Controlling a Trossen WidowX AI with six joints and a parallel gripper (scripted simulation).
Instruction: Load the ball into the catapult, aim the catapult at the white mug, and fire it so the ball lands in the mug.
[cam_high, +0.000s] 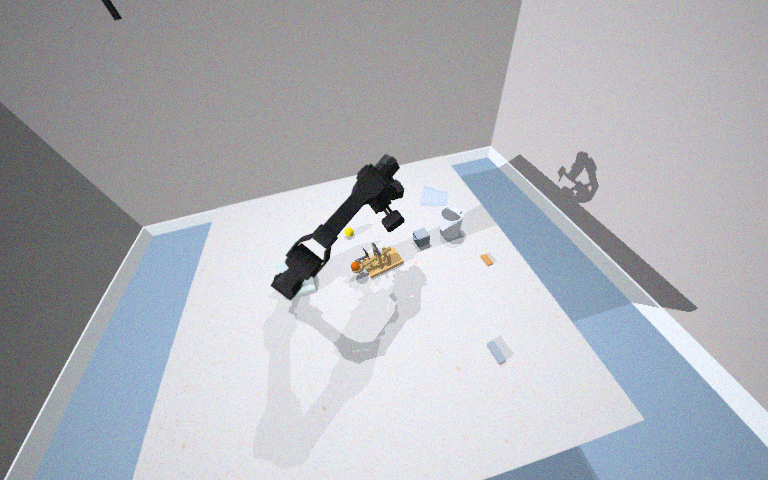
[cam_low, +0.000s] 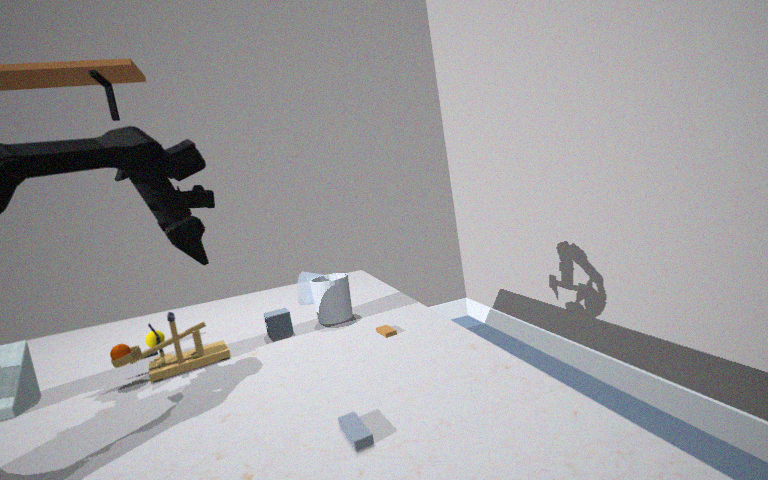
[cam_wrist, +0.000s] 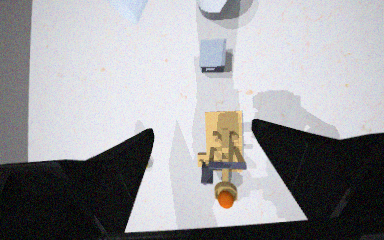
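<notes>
Right now the orange ball is 150 mm behind my gripper tip, 70 mm to the right of it and 140 mm below it. Also, from my gripper tip: wooden catapult: 90 mm behind, 40 mm to the right, 150 mm below; then yellow ball: 170 mm behind, 150 mm to the left, 180 mm below; then grey cube: 120 mm ahead, 30 mm to the left, 170 mm below.
</notes>
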